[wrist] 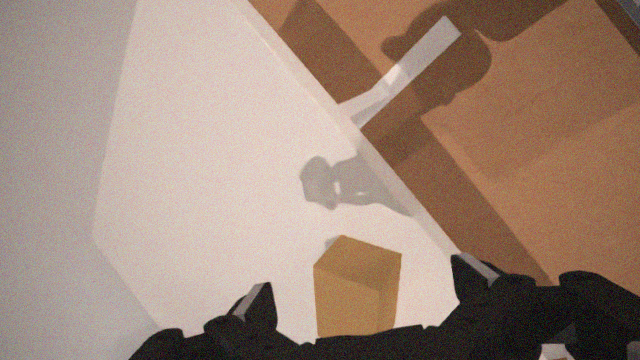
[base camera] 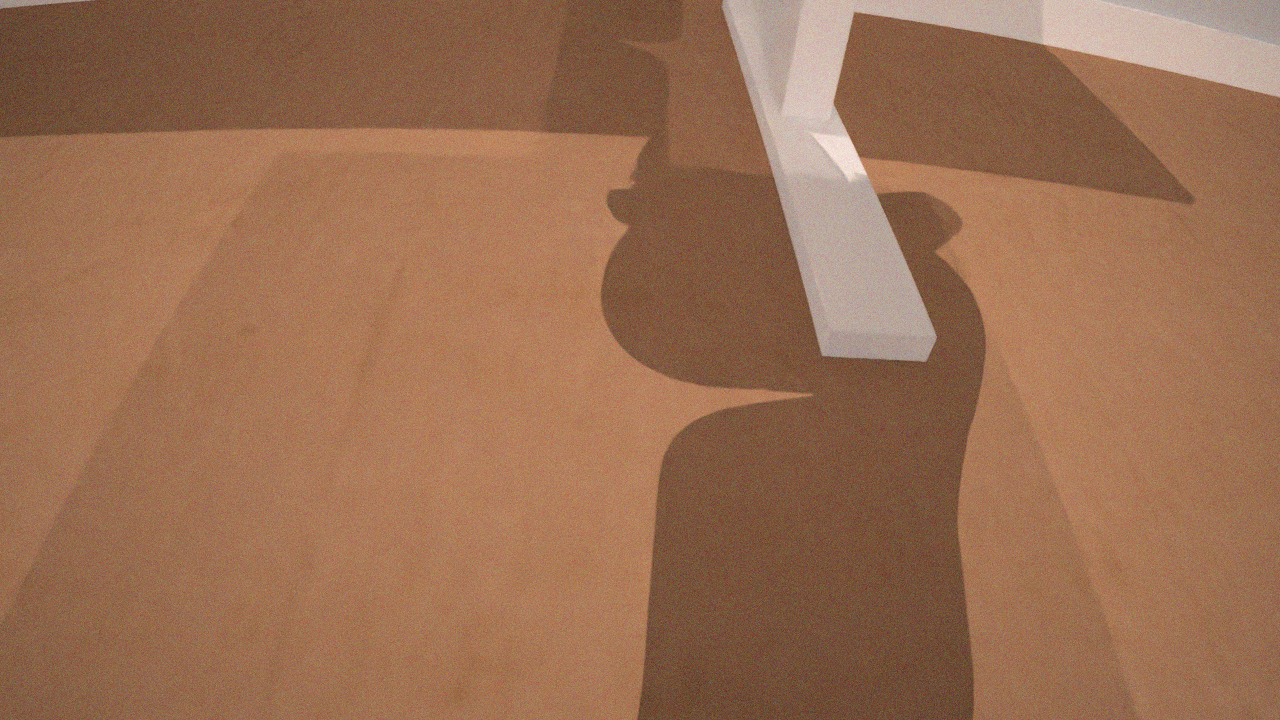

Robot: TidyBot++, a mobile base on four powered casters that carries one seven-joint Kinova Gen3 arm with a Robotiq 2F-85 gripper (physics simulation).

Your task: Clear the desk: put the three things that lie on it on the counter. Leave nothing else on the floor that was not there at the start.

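Places are measured from the arm's base along level axes (x ahead, y left, z up), in metres.
Pixels of known places: gripper, fingertip midpoint: [wrist: 362, 288].
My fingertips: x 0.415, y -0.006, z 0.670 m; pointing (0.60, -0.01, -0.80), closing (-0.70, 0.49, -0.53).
Observation:
Ahead of a thing's pixels: the offset from my fingertips to its top centre. "spot": to the spot under its first point. Level surfaces: height alone.
A tan box-shaped block {0.114 m ahead, 0.049 m left, 0.067 m down} [wrist: 354, 295] stands on the white desk top {0.117 m down} [wrist: 200, 150] near the desk's edge, low in the wrist view. My gripper [wrist: 362, 288] is open, with one black finger to the left of the block and one to the right in that view. The block lies in the gap between them as seen from the camera and is not gripped; its lower part is hidden behind the gripper body. How far the fingertips are above the desk I cannot tell. The other two things and the counter do not show in these views.
A white desk foot [base camera: 859, 259] [wrist: 425, 52] stretches along the brown wooden floor {1.067 m down} [base camera: 358, 492] [wrist: 560, 75], with an upright leg {spot: 0.374 m ahead, 0.186 m right, 0.981 m down} [base camera: 816, 62] rising from it. Shadows of the arm fall on the floor and desk top. A pale wall [wrist: 45, 125] stands beyond the desk.

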